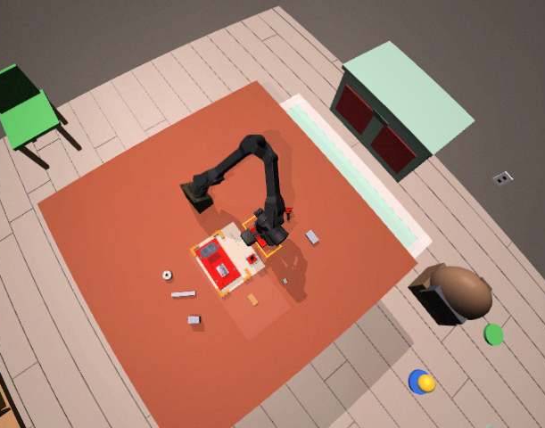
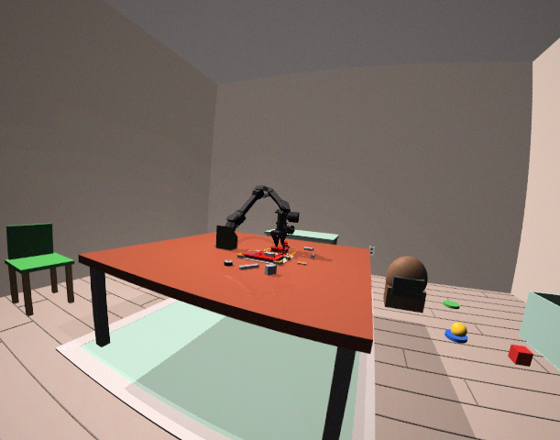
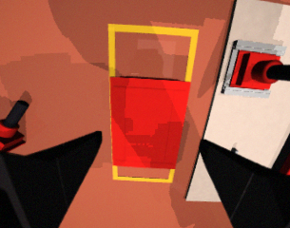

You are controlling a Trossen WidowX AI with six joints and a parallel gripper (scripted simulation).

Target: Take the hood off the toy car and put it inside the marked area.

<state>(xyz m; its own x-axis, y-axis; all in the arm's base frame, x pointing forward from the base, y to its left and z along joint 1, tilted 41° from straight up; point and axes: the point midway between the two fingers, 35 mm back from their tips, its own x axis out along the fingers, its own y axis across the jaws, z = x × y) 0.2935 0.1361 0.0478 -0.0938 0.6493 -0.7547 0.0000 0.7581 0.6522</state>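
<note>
Now: the red hood 20 mm below my gripper tip. Round my gripper tip: white wheel (80 mm behind, 430 mm to the right, 30 mm below); then beige base plate (10 mm ahead, 190 mm to the right, 30 mm below).
</note>
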